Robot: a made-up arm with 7 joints.
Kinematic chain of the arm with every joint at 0, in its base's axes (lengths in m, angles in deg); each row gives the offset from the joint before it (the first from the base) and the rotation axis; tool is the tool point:
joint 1: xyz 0 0 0.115 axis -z
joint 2: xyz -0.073 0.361 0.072 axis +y
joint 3: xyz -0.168 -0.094 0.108 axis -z
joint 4: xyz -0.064 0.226 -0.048 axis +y
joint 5: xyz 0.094 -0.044 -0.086 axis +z
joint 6: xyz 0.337 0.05 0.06 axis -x
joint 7: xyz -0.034 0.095 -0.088 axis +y
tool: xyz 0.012 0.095 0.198
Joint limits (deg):
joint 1: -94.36..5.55
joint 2: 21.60..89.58
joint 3: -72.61..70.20
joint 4: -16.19..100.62
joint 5: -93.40..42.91
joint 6: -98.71..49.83
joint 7: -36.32..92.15
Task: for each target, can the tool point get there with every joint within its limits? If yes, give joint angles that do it. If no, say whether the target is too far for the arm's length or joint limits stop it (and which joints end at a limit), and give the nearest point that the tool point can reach.
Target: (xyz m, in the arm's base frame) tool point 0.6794 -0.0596 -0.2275
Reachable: no: joint limits stop it (at a limit: joint 1, joint 3, joint 4, joint 7) | nearest point 0.4362 0.0603 -0.0882 | short by 0.305 m
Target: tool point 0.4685 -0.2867 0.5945
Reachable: no: joint limits stop it (at a limit: joint 1, joint 2, joint 3, joint 4, joint 7) | nearest point 0.3076 -0.1072 0.4523 | short by 0.280 m
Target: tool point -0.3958 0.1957 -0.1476
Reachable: yes | joints -79.94 51.85 25.25 31.80 11.19 -49.70 31.95
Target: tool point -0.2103 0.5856 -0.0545
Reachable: yes | joints -18.80 52.11 -7.48 35.93 -0.86 -45.58 27.63
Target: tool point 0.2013 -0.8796 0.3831
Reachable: no: joint limits stop it (at a limit: joint 1, joint 3, joint 4, joint 6, joint 7) | nearest point 0.0820 -0.8170 0.3660 | short by 0.136 m
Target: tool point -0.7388 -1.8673 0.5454
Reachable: no: too far | nearest point -0.4662 -0.9759 0.3658 | short by 0.949 m
